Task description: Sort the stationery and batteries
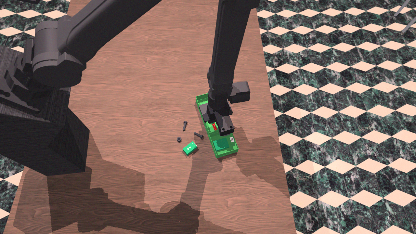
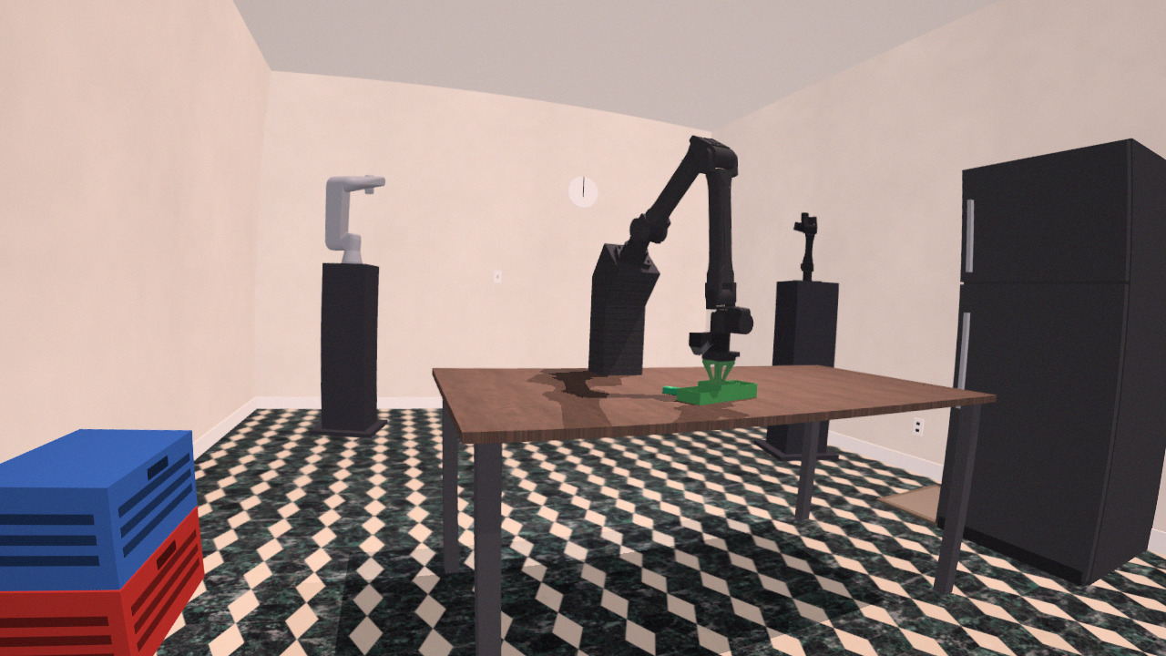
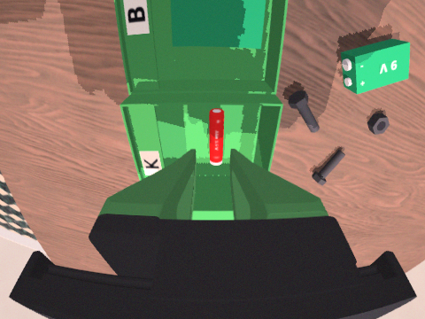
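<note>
Now: the joined green bins 2 cm below my hand and 1 cm ahead of it. The rest, counted from my hand: red cylindrical battery 3 cm below; green 9V battery 10 cm to the right, 6 cm behind, 3 cm below; flat green pad 7 cm to the right, 4 cm ahead, 3 cm below.
</note>
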